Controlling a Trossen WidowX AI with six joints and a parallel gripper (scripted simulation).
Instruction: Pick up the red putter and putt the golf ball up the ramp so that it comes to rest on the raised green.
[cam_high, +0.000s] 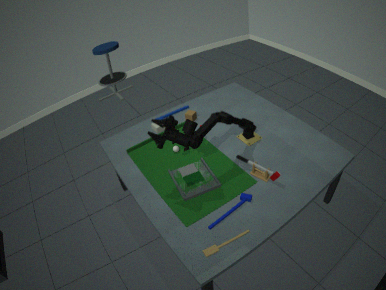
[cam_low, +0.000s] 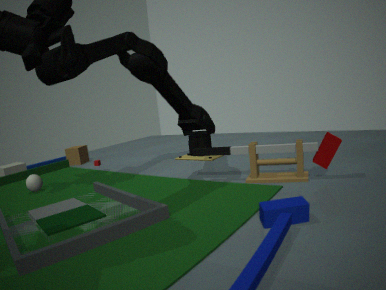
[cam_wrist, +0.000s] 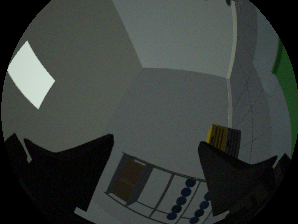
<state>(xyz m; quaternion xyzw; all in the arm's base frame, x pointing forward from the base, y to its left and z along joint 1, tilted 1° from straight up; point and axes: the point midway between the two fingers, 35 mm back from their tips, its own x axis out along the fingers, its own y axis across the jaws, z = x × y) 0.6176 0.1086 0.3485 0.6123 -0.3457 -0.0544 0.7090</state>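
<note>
The small red cube is 400 mm behind my gripper tip, 330 mm to the right of it and 370 mm below it. From my gripper tip the other things lie so: blue putter 240 mm behind, 400 mm to the left, 360 mm below; then white golf ball 160 mm behind, 180 mm to the right, 350 mm below; then white block 140 mm behind, 470 mm to the right, 350 mm below.
</note>
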